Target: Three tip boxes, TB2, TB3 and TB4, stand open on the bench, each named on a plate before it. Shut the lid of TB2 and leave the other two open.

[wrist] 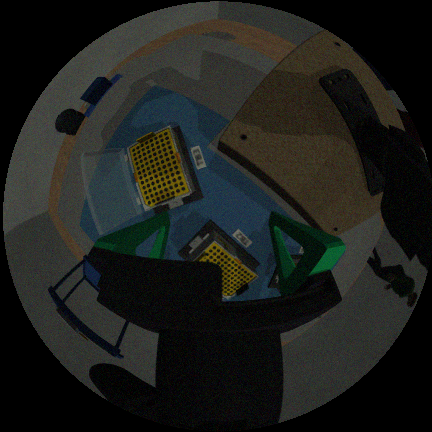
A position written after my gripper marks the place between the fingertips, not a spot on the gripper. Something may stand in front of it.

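Note:
You'd find a blue mat [231, 200] here, and my gripper [218, 216] is visible too.

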